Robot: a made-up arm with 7 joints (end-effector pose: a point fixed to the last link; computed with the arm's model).
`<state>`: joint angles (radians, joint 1 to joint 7).
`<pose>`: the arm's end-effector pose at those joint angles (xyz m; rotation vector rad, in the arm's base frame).
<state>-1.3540 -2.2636 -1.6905 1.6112 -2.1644 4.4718 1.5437</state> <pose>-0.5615 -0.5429 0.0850 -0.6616 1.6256 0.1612</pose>
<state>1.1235 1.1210 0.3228 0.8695 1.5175 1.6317 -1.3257</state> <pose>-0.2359 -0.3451 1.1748 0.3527 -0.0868 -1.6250</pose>
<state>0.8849 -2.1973 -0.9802 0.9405 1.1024 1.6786 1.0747</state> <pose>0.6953 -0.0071 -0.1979 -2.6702 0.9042 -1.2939</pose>
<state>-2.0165 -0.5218 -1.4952 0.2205 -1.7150 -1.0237 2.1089</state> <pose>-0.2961 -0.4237 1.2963 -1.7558 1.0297 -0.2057</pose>
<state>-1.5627 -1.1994 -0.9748 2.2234 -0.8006 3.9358 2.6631</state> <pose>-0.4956 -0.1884 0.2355 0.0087 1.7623 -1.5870</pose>
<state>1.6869 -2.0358 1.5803 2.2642 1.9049 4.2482 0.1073</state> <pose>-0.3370 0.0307 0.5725 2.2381 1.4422 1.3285</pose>
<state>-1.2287 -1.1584 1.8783 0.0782 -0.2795 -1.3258 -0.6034</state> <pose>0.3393 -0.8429 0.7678 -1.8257 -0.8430 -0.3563</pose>
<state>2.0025 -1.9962 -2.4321 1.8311 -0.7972 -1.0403 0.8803</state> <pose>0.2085 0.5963 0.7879 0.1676 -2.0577 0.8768</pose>
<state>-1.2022 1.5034 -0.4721 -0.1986 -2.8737 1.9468 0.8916</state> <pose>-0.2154 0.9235 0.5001 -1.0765 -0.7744 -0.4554</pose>
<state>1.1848 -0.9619 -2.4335 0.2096 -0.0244 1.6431 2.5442</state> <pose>0.3493 0.7086 1.0073 -0.8997 -0.4378 -1.7804</pose>
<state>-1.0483 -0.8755 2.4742 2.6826 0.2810 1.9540 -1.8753</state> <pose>0.0525 0.2976 0.5211 -0.5084 -2.0174 -1.9614</pose>
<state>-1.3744 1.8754 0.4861 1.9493 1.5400 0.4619 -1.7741</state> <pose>0.2045 0.2501 0.9071 1.0758 1.2883 1.0686</pose>
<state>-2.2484 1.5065 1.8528 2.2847 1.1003 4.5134 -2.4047</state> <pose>0.1612 -0.2159 0.2042 -1.1481 -0.1333 -0.1218</pose>
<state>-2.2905 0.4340 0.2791 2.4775 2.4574 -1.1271 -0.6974</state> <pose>-0.0560 -0.4353 0.4628 -0.9896 -0.1120 -2.0157</pose>
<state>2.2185 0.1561 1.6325 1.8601 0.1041 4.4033 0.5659</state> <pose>-0.3542 -0.2967 0.5554 -0.0033 1.0310 1.1686</pose>
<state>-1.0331 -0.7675 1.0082 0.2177 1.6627 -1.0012 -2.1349</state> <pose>0.5178 -0.4697 1.1223 0.5792 -2.1759 -1.8388</pose>
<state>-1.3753 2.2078 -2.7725 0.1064 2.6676 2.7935 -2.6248</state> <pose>-0.3810 0.6014 -0.1742 2.1625 1.7117 -0.1325</pose>
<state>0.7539 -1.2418 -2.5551 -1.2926 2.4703 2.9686 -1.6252</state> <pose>0.4567 0.5170 0.1625 0.1385 1.3352 2.7336</pose>
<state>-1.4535 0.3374 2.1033 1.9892 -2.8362 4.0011 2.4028</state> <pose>0.2644 0.5123 0.5248 -1.8747 -1.3049 1.9675</pose>
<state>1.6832 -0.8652 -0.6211 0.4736 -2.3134 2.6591 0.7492</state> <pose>-0.0562 0.8313 0.7721 -0.8553 2.6795 1.2712</pose>
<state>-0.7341 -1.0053 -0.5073 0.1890 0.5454 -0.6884 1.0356</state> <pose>0.5934 -0.7738 0.7736 -1.8754 2.4245 0.4570</pose>
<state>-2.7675 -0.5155 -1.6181 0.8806 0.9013 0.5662 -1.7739</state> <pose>-0.5453 0.4717 1.1164 1.0045 -1.9900 -1.3448</pose>
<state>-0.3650 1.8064 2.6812 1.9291 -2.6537 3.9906 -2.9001</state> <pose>-0.1448 0.1125 -0.2139 0.7672 -0.0011 -0.3655</pose>
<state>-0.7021 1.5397 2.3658 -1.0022 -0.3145 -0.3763 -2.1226</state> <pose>-0.8198 0.1273 0.8676 -1.3749 1.5387 1.0114</pose>
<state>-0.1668 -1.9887 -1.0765 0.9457 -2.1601 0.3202 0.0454</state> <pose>0.5585 -0.5588 -0.2832 -0.0083 1.2010 -0.9553</pose>
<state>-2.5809 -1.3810 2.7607 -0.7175 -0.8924 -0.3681 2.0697</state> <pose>-0.8827 -0.2913 0.0984 0.9801 0.6726 -0.1553</pose>
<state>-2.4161 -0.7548 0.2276 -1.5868 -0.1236 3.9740 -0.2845</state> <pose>-0.0891 0.2374 1.0140 1.5920 -2.6514 0.4068</pose>
